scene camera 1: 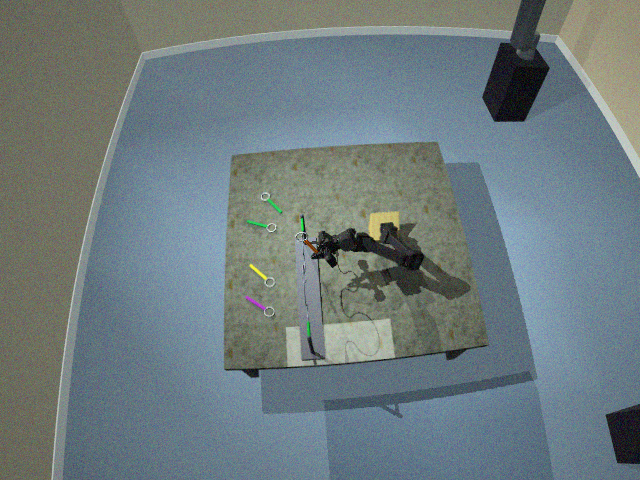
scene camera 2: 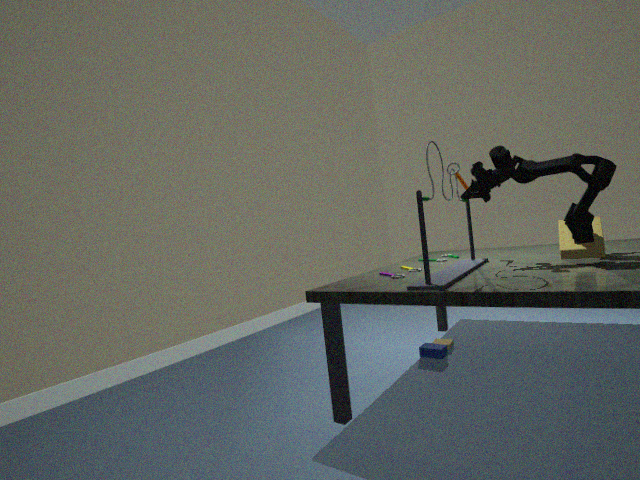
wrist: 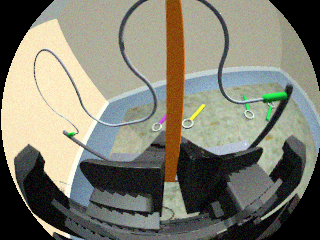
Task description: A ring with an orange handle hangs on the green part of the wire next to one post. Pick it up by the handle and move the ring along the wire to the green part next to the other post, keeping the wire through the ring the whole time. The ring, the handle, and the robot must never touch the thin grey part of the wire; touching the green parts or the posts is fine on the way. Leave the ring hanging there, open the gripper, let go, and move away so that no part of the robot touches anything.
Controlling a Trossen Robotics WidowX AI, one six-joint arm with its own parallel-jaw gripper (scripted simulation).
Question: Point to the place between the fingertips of my gripper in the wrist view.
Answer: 167,134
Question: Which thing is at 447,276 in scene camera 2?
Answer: A grey base plate.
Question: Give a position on a grey base plate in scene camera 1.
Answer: At 308,290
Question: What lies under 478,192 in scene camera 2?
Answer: My gripper.
